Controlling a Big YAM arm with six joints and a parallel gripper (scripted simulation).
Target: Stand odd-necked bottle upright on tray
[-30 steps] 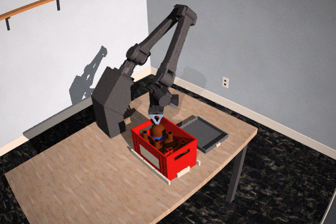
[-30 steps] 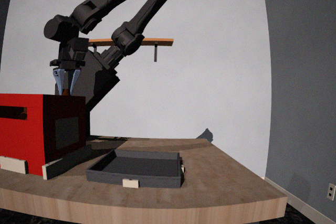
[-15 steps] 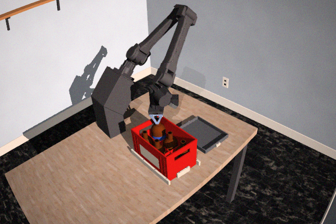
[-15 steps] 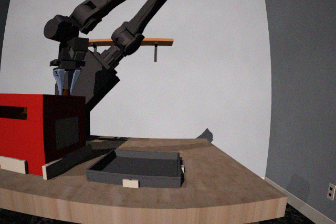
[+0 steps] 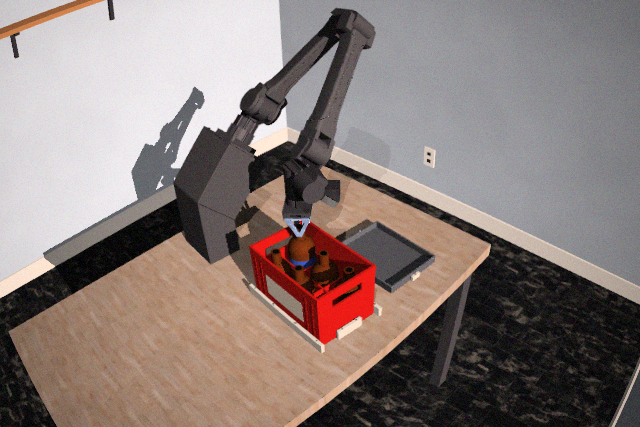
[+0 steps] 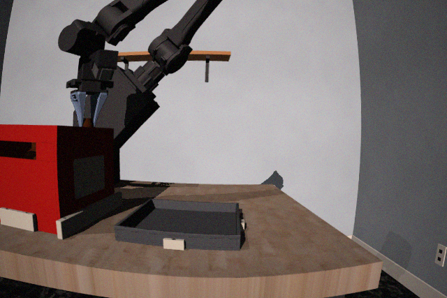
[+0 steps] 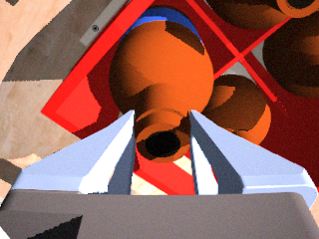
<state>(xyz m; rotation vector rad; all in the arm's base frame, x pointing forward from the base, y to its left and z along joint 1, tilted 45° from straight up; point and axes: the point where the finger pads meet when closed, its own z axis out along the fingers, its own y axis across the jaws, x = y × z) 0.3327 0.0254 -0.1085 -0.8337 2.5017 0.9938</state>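
Right now my hand is 9 cm short of the red crate, 5 cm to the left of it and 10 cm above it. From my hand the other things lie so: dark grey tray (11 cm ahead, 22 cm to the left, 17 cm below).
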